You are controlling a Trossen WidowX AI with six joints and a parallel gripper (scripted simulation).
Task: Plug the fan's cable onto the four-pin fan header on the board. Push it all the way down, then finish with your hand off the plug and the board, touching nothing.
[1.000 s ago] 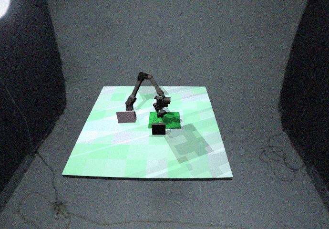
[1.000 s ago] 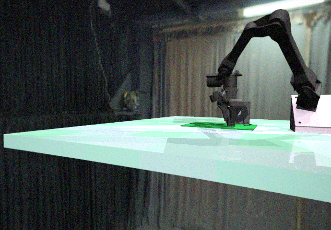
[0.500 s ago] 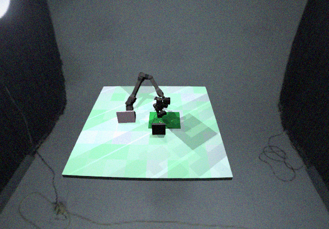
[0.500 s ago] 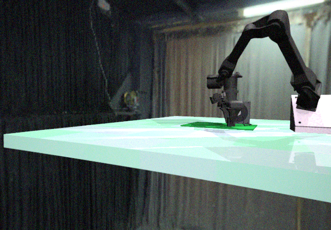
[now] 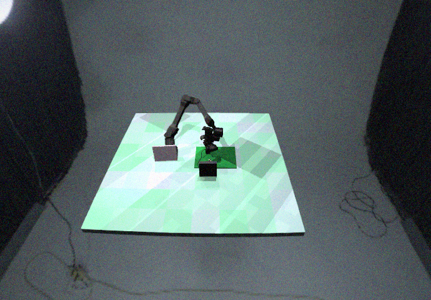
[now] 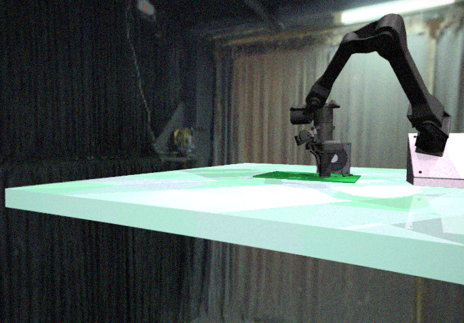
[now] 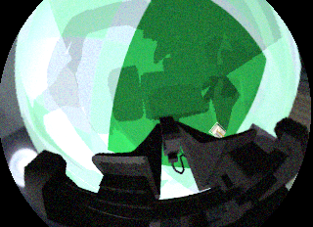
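My gripper tip is now 60 mm short of the green board, 40 mm to the left of it and 30 mm above it. Round my gripper tip: black fan (20 mm ahead, 230 mm to the right, 40 mm above); black plug (10 mm behind, 10 mm above).
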